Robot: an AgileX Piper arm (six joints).
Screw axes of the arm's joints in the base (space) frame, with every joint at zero. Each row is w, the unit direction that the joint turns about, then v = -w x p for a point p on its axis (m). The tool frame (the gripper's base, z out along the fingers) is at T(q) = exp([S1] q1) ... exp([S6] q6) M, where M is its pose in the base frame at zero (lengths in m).
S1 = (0, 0, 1, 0, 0, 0)
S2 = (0, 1, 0, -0.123, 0, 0)
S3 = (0, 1, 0, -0.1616, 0, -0.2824)
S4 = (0.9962, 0, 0.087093, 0, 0.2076, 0)
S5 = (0, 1, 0, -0.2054, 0, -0.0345)
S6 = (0.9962, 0, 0.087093, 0, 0.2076, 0)
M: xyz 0.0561 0 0.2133 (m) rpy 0 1.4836 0 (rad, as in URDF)
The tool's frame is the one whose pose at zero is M.
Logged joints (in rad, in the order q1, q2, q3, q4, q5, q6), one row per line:
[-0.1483, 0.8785, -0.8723, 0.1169, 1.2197, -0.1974]
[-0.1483, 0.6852, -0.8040, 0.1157, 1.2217, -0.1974]
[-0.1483, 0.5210, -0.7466, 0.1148, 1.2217, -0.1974]
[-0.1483, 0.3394, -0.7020, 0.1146, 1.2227, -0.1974]
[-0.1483, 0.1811, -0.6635, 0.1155, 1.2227, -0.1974]
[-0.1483, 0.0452, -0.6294, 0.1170, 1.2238, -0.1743]
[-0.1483, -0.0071, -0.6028, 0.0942, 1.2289, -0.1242]
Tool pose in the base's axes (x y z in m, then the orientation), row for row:
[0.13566, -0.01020, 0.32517, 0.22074, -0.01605, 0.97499, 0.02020]
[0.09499, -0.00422, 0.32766, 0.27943, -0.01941, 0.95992, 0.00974]
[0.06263, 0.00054, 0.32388, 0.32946, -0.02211, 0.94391, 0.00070]
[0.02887, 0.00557, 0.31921, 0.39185, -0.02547, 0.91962, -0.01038]
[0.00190, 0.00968, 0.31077, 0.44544, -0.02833, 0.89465, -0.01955]
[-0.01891, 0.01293, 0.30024, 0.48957, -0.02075, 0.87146, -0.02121]
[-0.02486, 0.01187, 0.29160, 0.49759, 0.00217, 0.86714, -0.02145]
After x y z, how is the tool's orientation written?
As a quaternion, w x y z.
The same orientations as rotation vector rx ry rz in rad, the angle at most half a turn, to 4 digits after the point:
[-0.0444, 2.6955, 0.0558]
[-0.0521, 2.5745, 0.0261]
[-0.0578, 2.4695, 0.0018]
[-0.0647, 2.3353, -0.0264]
[-0.0702, 2.2166, -0.0484]
[-0.0504, 2.1172, -0.0515]
[0.0053, 2.0993, -0.0519]

